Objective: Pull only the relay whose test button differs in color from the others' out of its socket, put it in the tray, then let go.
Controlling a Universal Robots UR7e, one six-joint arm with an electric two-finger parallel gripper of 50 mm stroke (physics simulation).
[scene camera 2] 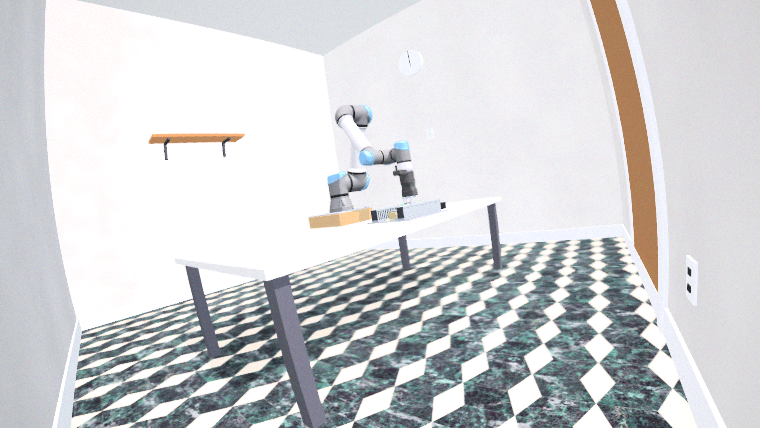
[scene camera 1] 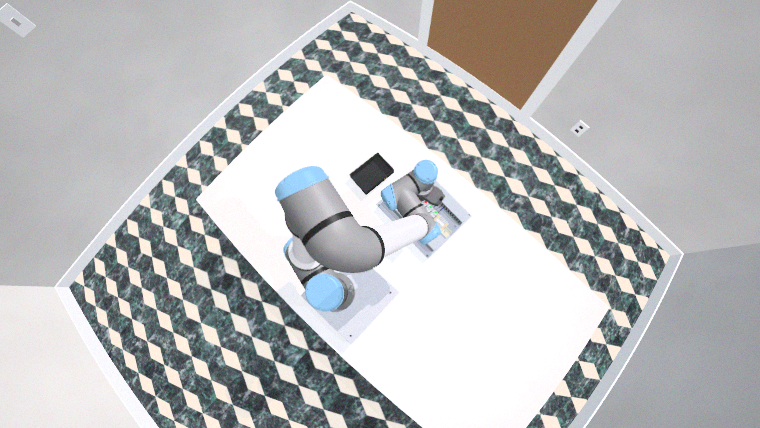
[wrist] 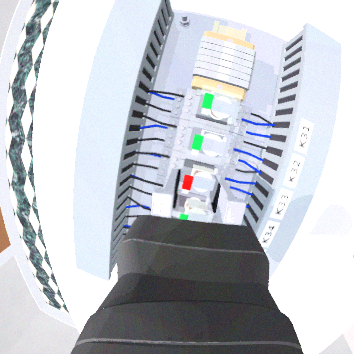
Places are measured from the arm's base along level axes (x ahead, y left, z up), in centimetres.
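Pixels of known places: gripper, between the fingertips: (wrist: 194, 182); arm's base, origin of its link: (scene camera 2: 341, 210).
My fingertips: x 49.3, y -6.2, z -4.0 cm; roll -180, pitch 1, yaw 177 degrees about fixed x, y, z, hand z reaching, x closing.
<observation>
For each thing: its top centre in the pictures, then the offset to it from my fingertips. "spot": a spot on its surface instead. Level surfaces: height alone.
- relay with the red test button, centre of its top: (wrist: 197, 185) dx -0.1, dy -0.8, dz +3.5 cm
- top, a spot on its surface: (wrist: 220, 107) spot: dx -1.3, dy -6.3, dz +3.3 cm
- black tray, a spot on its surface: (scene camera 1: 370, 172) spot: dx -0.3, dy +26.8, dz -3.2 cm
- white block with cream ends, centre of its top: (wrist: 225, 63) dx -1.9, dy -10.4, dz +1.2 cm
- panel, a spot on its surface: (scene camera 1: 460, 213) spot: dx +5.6, dy -15.3, dz +2.8 cm
- white table, height of its surface: dz -3.5 cm
The relay with the red test button (wrist: 202, 181) sits third from the top of the row in the wrist view, in line with its neighbours. The other relays have green buttons: one at the top (wrist: 220, 107), one second (wrist: 212, 144), and one partly hidden by the gripper body (wrist: 198, 205). My gripper (wrist: 194, 182) (scene camera 2: 408, 199) is shut on the red-button relay, one finger on each side, low over the row. The relay's lower part and its socket are largely hidden. The black tray (scene camera 1: 370, 172) lies on the table beside the relay panel and looks empty.
Slotted wire ducts (wrist: 117, 120) (wrist: 312, 90) flank the row, with black and blue wires running into them. A white block with cream ends (wrist: 224, 62) stands beyond the top relay. Labels K31 to K34 mark the right duct. The panel (scene camera 1: 460, 213) sits on the white table (scene camera 1: 494, 329).
</observation>
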